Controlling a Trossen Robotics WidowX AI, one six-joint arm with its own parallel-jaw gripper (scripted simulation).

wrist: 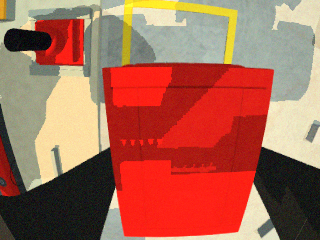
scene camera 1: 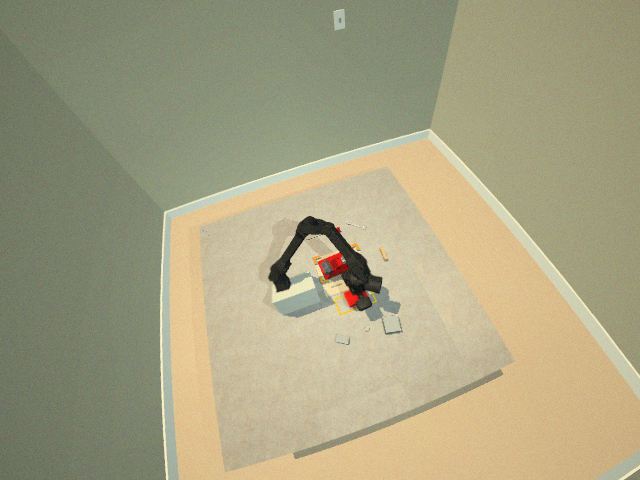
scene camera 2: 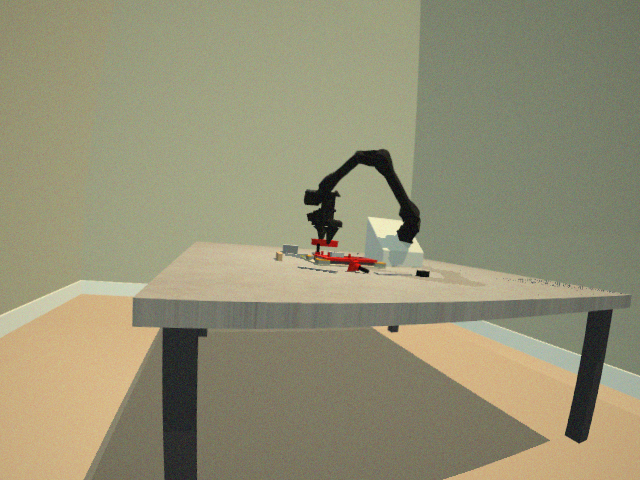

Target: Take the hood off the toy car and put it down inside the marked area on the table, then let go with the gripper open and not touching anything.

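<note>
My gripper is carrying a red hood, and the wrist view, too, lets me see the gripper.
</note>
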